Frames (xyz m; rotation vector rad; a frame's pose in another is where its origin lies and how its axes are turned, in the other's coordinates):
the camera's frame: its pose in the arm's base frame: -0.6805 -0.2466 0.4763 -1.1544 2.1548 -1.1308
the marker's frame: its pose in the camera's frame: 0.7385 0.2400 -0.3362 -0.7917 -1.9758 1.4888
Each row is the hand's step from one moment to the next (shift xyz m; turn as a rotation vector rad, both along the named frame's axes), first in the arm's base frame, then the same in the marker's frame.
Working: the arm's base frame: its pose in the marker's frame: 0.9022 -1.1263 0.7672 0.1029 -0.8741 -1.2043

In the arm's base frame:
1: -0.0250 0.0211 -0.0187 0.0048 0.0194 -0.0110
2: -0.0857 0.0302 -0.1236 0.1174 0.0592 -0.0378
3: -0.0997 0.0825 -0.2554 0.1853 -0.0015 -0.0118
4: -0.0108 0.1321 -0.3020 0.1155 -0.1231 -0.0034
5: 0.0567 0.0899 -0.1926 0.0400 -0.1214 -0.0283
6: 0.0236 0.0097 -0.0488 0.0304 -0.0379 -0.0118
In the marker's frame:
1: 0.0260 0.0225 -0.0154 0.0223 -0.0004 0.0049
2: 0.0946 0.0387 -0.1144 0.0793 -0.0893 0.0667
3: 0.2173 0.0228 -0.1850 0.0218 -0.1610 0.0900
4: 0.2924 -0.0495 -0.1443 -0.0827 -0.1472 -0.0029
5: 0.1961 -0.0829 -0.0553 -0.0719 -0.0921 -0.0592
6: 0.0404 -0.0339 -0.0157 -0.0191 -0.0449 -0.0109

